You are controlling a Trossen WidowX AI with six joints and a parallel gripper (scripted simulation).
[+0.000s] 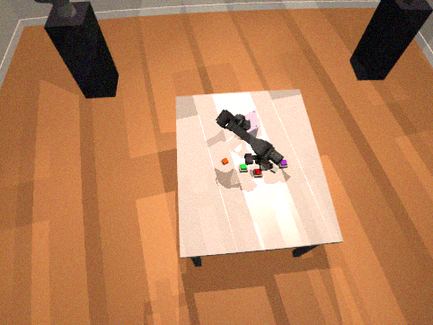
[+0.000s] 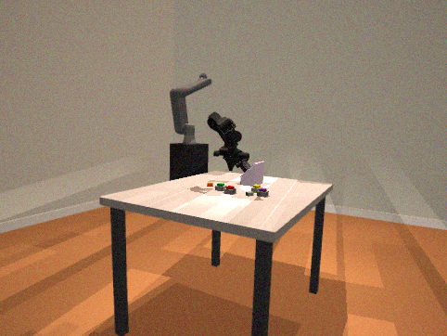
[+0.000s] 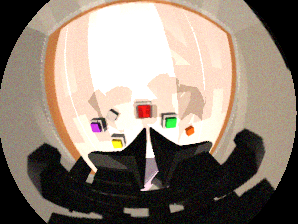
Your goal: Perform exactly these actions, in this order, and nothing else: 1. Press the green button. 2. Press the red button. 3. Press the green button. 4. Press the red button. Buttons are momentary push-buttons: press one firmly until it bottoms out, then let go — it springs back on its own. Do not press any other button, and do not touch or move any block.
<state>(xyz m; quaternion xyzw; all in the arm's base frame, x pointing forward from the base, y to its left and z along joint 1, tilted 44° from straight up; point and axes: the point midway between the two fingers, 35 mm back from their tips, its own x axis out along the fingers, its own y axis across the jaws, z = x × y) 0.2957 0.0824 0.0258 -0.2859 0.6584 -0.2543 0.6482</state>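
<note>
My gripper tip is 9 cm above the red button. From my gripper tip the other things lie so: small grey block 11 cm to the left, 11 cm below, 2 cm behind; green button 9 cm below, 8 cm to the right, 4 cm behind; yellow button 12 cm behind, 10 cm to the left, 9 cm below.
</note>
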